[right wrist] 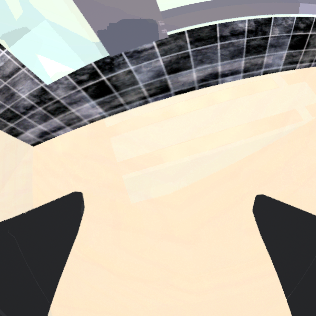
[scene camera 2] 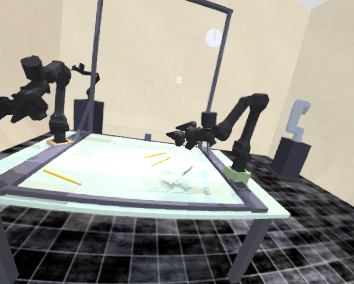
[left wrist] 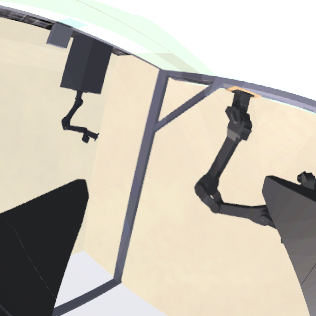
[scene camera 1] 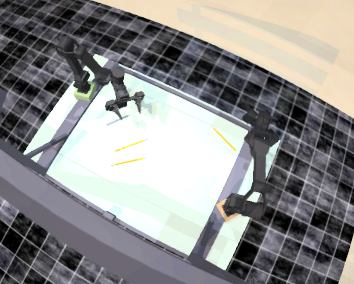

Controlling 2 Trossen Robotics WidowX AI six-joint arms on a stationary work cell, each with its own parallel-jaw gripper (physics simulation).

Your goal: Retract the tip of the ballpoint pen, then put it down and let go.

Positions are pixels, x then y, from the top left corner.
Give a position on a tall post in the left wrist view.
At 161, 81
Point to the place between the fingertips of my left gripper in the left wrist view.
178, 187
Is my right gripper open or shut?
Open.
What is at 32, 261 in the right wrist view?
My right gripper.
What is my right gripper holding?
Nothing.
